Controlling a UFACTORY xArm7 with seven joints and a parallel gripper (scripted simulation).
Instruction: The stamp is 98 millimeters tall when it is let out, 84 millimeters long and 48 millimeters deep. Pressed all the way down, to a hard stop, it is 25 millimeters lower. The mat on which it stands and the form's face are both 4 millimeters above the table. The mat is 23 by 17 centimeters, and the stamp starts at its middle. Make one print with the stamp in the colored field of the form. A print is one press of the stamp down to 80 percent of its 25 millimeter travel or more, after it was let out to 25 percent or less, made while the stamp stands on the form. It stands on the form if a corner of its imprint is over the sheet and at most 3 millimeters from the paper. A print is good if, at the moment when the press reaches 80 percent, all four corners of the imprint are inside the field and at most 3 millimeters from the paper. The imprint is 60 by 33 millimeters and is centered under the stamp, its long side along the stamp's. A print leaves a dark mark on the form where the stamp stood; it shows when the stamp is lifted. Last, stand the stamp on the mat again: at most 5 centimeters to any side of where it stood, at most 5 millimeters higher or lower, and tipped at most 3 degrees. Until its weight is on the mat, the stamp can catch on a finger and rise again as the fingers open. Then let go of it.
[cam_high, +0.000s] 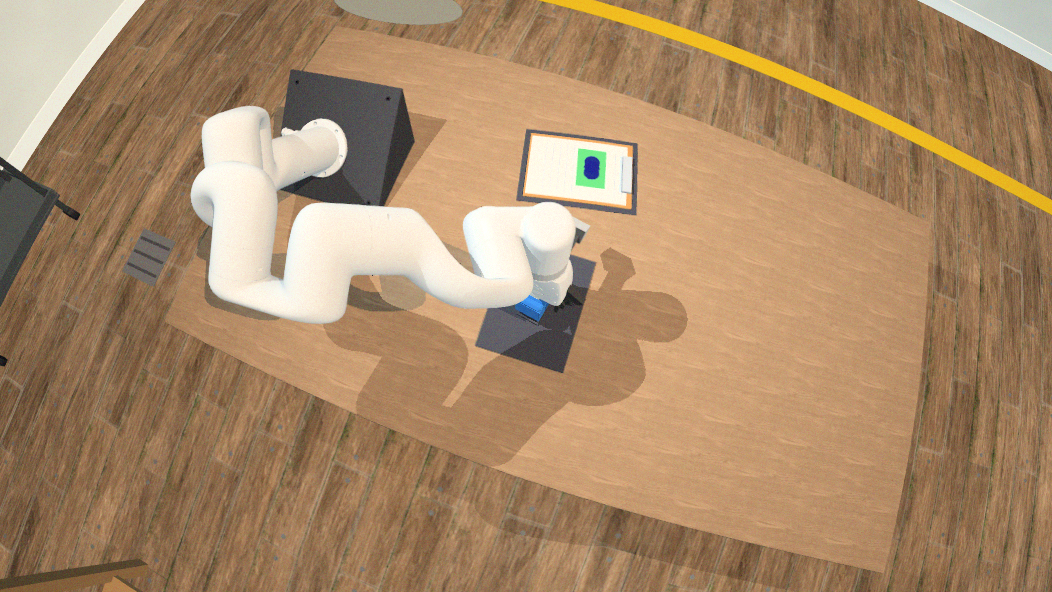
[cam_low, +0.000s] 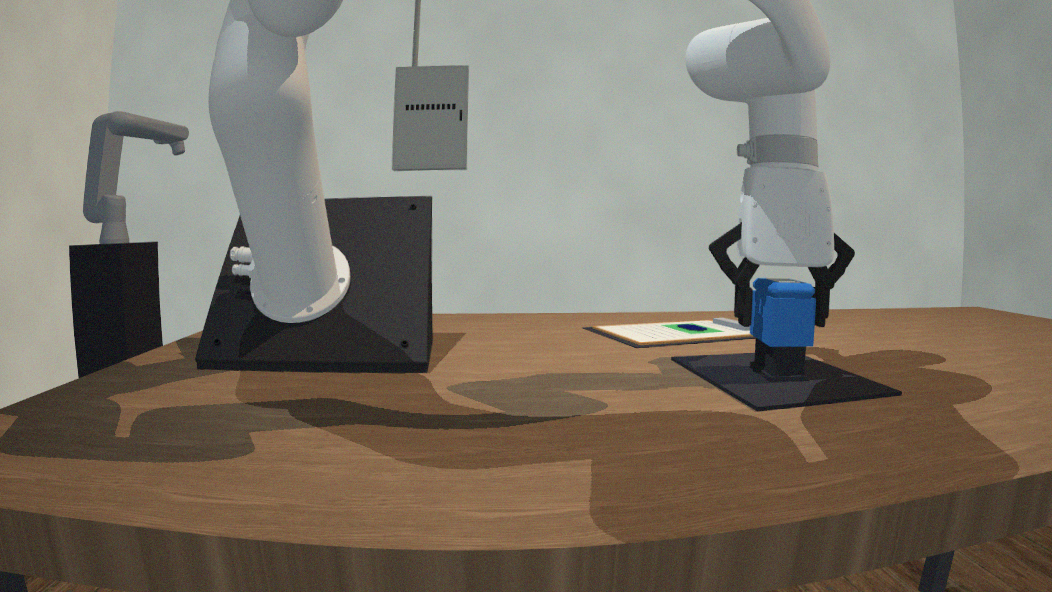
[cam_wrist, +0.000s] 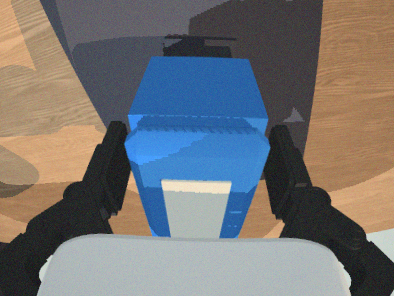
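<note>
My hand is 20 mm above the blue stamp. Also, from my hand: form 20 mm behind, 310 mm to the left, 60 mm below; then dark mat 70 mm below.
</note>
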